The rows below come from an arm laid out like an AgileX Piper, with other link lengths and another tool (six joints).
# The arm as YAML. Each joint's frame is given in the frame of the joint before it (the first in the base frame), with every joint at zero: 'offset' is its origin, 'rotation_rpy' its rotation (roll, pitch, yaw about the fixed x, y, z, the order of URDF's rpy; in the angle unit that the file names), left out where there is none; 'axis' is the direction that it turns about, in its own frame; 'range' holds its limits. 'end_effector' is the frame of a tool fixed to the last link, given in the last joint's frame.
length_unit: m
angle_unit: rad
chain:
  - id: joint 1
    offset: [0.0, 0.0, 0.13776]
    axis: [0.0, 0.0, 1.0]
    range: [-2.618, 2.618]
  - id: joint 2
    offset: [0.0, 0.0, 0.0]
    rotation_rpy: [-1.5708, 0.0, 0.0]
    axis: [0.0, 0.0, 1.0]
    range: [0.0, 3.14]
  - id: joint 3
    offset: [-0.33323, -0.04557, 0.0]
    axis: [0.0, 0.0, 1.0]
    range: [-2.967, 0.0]
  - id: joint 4
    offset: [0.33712, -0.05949, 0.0]
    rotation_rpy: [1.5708, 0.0, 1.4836]
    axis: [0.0, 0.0, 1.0]
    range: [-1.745, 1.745]
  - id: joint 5
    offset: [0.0, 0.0, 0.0]
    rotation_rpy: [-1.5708, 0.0, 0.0]
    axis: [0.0, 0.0, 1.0]
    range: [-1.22, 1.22]
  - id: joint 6
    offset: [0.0, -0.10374, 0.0]
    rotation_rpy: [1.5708, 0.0, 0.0]
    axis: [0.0, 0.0, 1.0]
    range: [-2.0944, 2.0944]
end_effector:
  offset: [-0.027, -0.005, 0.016]
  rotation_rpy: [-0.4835, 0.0, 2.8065]
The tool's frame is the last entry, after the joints.
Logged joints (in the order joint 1, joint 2, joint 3, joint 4, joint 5, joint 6), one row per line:
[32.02, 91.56, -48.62, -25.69, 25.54, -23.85]
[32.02, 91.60, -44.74, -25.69, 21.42, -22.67]
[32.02, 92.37, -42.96, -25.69, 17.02, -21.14]
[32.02, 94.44, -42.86, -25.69, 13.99, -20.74]
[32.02, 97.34, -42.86, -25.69, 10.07, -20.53]
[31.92, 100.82, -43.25, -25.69, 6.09, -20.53]
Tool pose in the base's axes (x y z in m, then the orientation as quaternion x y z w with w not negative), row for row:
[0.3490, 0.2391, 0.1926, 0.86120, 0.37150, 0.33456, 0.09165]
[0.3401, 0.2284, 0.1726, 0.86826, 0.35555, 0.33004, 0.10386]
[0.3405, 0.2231, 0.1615, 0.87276, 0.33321, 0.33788, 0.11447]
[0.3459, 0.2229, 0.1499, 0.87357, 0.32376, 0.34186, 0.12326]
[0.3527, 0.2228, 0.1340, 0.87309, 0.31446, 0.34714, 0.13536]
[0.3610, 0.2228, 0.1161, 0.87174, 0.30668, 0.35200, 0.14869]
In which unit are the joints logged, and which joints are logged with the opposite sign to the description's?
The joints are logged in degrees. Opposite sign: joint 4.
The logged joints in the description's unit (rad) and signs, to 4 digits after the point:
[0.5589, 1.5980, -0.8486, 0.4484, 0.4458, -0.4163]
[0.5589, 1.5987, -0.7809, 0.4484, 0.3738, -0.3957]
[0.5589, 1.6122, -0.7498, 0.4484, 0.2971, -0.3690]
[0.5589, 1.6483, -0.7480, 0.4484, 0.2442, -0.3620]
[0.5589, 1.6989, -0.7480, 0.4484, 0.1758, -0.3583]
[0.5571, 1.7596, -0.7549, 0.4484, 0.1063, -0.3583]

